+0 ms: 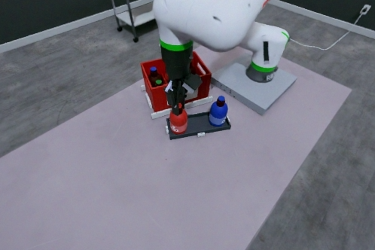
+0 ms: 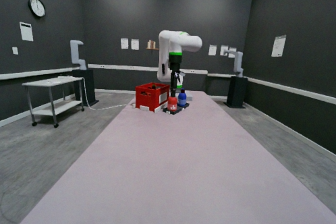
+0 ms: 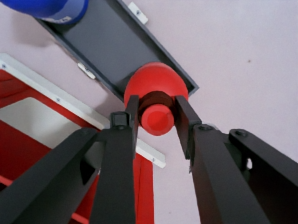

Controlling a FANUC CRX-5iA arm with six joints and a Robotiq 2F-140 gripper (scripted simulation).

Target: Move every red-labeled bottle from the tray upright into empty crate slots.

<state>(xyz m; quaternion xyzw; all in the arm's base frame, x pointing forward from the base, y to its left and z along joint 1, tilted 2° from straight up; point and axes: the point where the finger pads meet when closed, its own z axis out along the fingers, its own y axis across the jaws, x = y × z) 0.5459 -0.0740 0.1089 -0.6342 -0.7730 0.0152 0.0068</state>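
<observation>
The red bottle lies 80 mm below my hand. The rest, counted from my hand: blue bottle 150 mm behind, 100 mm to the left, 80 mm below; red crate 160 mm to the right, 140 mm behind, 80 mm below; dark tray 150 mm below, 70 mm behind, 50 mm to the left.
</observation>
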